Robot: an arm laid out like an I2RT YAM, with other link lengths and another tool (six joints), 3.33 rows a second.
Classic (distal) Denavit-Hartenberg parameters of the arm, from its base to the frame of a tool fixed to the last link. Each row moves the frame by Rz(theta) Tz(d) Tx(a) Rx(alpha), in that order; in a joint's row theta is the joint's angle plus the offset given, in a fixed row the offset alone. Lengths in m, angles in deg.
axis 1: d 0.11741; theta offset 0; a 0.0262; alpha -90
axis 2: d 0; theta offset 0; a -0.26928; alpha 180
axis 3: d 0; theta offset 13.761; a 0.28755; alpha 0
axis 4: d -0.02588; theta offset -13.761; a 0.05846; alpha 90
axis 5: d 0.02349; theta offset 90; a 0; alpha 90
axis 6: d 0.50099; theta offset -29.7; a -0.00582; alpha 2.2
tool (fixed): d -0.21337; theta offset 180; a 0; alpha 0
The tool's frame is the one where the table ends.
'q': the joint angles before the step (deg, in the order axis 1, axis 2, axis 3, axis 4, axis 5, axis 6). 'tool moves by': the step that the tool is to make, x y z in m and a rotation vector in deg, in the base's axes. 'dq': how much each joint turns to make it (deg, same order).
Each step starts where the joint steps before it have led.
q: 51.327 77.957 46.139 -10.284 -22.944 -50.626
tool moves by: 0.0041 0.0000 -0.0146 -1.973 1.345 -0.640
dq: -0.096 3.072 1.403 -0.612 0.523 0.258
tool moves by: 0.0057 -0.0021 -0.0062 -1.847 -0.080 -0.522
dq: 0.021 1.586 1.595 -1.589 1.247 -0.510
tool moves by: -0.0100 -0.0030 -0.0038 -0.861 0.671 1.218
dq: 0.433 -0.263 -0.188 -1.394 -0.531 -0.621
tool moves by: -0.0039 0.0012 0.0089 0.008 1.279 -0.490
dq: 0.350 -0.532 1.571 -2.366 -0.176 1.403
